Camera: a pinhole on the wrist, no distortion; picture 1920 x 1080 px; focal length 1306.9 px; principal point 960.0 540.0 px. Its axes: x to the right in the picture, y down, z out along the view. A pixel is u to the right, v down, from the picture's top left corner.
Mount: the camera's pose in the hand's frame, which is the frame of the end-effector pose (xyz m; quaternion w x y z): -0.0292 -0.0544 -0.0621 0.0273 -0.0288 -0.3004 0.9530
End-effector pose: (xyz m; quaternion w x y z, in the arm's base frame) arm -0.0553 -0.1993 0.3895 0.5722 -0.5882 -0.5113 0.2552
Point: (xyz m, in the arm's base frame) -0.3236 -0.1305 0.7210
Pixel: 543 929
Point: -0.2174 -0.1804 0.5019
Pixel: 736 354
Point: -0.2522 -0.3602 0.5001
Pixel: 1806 755
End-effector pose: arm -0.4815 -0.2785 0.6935 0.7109 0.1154 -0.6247 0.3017
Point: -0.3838 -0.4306 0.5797
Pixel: outside the picture
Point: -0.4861 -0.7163 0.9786
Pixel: 375 744
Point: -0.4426 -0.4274 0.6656
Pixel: 1239 599
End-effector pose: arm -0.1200 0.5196 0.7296 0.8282 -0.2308 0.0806 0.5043
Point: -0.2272 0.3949 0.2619
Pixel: behind the camera
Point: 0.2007 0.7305 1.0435
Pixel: 184 409
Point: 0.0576 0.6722 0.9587
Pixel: 241 135
